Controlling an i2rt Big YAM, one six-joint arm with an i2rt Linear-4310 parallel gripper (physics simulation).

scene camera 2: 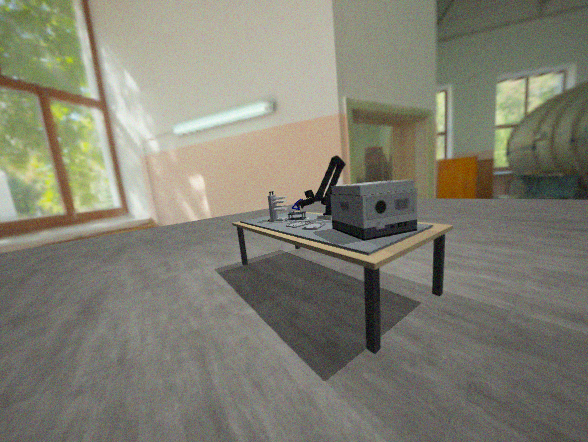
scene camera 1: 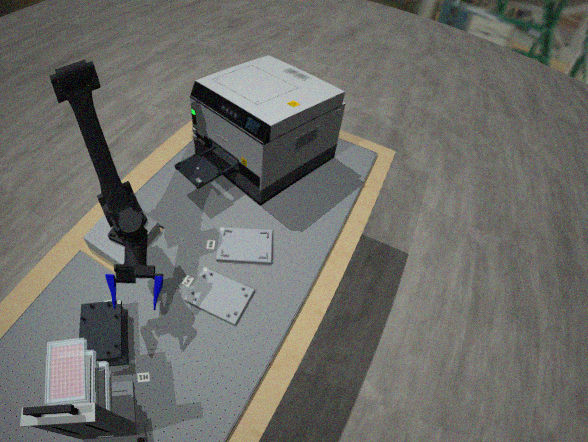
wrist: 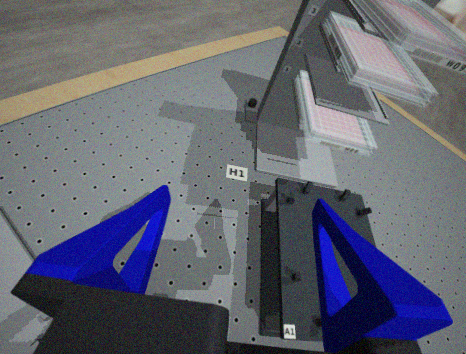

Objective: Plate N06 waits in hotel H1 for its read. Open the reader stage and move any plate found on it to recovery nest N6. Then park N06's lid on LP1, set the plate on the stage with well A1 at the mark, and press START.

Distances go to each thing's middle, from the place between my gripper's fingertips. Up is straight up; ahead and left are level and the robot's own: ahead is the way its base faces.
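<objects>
Dark stage tray [scene camera 1: 207, 172], measured from my hand: 80 mm behind, 560 mm to the left, 40 mm below.
</objects>
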